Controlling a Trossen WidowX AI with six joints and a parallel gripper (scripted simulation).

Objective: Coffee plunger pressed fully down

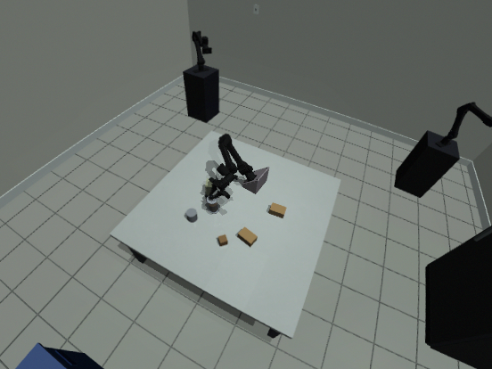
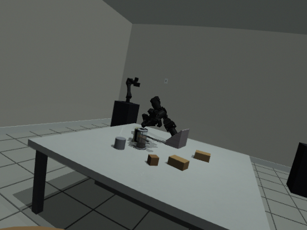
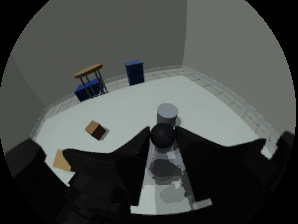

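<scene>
Right now my gripper tip is 2 cm past the coffee press, 1 cm to the left of it and 9 cm above it.
</scene>
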